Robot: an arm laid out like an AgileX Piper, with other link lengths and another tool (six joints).
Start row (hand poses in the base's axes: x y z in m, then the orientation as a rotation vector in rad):
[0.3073, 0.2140, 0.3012, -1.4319, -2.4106, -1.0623]
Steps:
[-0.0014, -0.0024, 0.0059, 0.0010, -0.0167, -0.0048]
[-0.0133, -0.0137, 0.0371, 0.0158, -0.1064, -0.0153]
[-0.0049, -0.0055, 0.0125, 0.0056, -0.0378, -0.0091]
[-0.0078, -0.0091, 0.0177, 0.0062, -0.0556, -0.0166]
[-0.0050, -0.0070, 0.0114, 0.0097, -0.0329, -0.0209]
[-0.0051, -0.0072, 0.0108, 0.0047, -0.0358, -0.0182]
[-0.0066, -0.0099, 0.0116, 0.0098, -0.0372, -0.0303]
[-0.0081, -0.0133, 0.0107, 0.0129, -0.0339, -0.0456]
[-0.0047, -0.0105, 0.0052, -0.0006, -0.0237, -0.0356]
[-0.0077, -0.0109, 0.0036, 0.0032, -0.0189, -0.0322]
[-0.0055, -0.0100, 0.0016, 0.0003, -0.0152, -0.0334]
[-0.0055, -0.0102, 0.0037, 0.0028, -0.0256, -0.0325]
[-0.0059, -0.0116, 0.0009, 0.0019, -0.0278, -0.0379]
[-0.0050, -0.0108, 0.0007, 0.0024, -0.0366, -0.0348]
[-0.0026, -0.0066, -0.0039, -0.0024, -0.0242, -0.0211]
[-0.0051, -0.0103, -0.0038, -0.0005, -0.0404, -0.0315]
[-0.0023, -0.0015, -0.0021, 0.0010, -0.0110, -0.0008]
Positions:
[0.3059, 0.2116, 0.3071, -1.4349, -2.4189, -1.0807]
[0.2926, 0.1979, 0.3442, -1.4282, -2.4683, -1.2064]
[0.2877, 0.1924, 0.3567, -1.4301, -2.4834, -1.2526]
[0.2799, 0.1833, 0.3744, 1.4064, 2.4518, 1.2916]
[0.2749, 0.1763, 0.3858, 1.3975, 2.4067, 1.3134]
[0.2698, 0.1691, 0.3966, 1.3815, 2.3641, 1.3291]
[0.2632, 0.1592, 0.4082, 1.3772, 2.3068, 1.3483]
[0.2551, 0.1459, 0.4189, 1.3909, 2.2353, 1.3648]
[0.2504, 0.1354, 0.4241, 1.4000, 2.1853, 1.3619]
[0.2427, 0.1245, 0.4277, 1.4114, 2.1403, 1.3626]
[0.2372, 0.1145, 0.4293, 1.4258, 2.0976, 1.3573]
[0.2317, 0.1043, 0.4330, 1.4297, 2.0485, 1.3596]
[0.2258, 0.0927, 0.4339, 1.4349, 1.9932, 1.3590]
[0.2208, 0.0819, 0.4346, 1.4287, 1.9355, 1.3636]
[0.2182, 0.0753, 0.4307, 1.4210, 1.9010, 1.3625]
[0.2131, 0.0650, 0.4269, 1.4066, 1.8458, 1.3657]
[0.2108, 0.0635, 0.4248, 1.3974, 1.8376, 1.3715]

